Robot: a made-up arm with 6 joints. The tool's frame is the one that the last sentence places.
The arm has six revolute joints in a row. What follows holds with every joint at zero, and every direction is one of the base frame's. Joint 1 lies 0.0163 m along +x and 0.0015 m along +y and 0.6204 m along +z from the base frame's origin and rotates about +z. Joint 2 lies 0.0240 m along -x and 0.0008 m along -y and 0.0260 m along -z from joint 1 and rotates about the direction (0, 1, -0.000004). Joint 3 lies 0.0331 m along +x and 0.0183 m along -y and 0.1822 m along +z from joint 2 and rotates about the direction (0, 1, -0.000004). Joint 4 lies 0.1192 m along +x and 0.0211 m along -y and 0.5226 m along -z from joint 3 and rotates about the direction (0, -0.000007, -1). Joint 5 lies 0.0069 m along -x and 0.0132 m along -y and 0.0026 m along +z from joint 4 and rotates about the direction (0, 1, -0.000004). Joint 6 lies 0.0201 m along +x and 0.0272 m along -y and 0.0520 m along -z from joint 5 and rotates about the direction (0, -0.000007, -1). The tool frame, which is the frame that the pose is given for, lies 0.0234 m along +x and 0.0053 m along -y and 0.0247 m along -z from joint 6; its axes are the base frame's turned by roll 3.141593, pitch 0.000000 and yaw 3.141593 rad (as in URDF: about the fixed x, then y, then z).
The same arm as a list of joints. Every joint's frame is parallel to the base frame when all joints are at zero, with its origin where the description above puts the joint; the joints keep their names.
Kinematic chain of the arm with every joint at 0, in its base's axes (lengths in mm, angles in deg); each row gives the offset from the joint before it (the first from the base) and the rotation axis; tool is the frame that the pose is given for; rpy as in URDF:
joint 1: xyz 16.3 1.5 620.4 axis +z
joint 2: xyz -24 -0.8 -26 axis +y
joint 3: xyz 33.1 -18.3 182.2 axis +y
joint 4: xyz 119.2 -21.1 -522.6 axis -z
joint 5: xyz -6.9 -13.2 2.6 axis +y
joint 6: xyz 20.1 -27.2 -52 axis -z
tool: xyz 23.4 -5.3 -24.7 rpy -180 0 -180

